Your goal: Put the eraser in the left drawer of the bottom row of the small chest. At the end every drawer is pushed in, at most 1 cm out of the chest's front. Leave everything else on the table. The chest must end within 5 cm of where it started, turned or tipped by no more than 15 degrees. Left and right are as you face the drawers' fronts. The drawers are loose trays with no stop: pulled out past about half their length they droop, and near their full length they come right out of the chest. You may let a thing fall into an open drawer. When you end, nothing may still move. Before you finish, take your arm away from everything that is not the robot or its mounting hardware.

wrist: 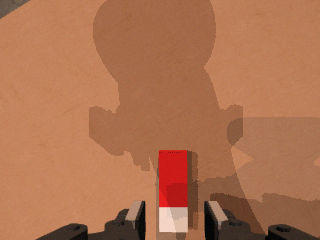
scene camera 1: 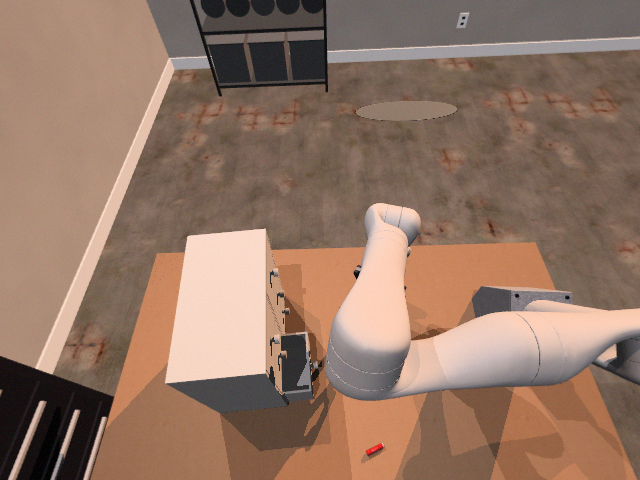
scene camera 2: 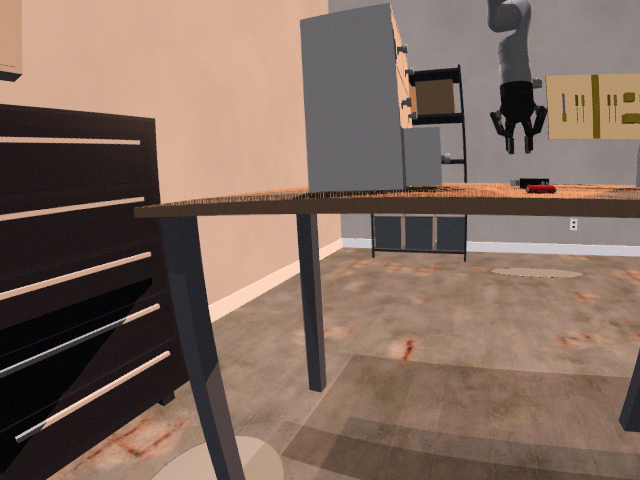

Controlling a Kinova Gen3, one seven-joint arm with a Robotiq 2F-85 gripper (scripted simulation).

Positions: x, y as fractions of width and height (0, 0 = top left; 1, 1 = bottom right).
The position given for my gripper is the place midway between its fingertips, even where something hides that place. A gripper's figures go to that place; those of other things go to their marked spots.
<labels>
My gripper (wrist: 0.55, 0.91): 0.18 m from the lens. An eraser (wrist: 0.54, 0.84) is 0.23 m from the lens.
</labels>
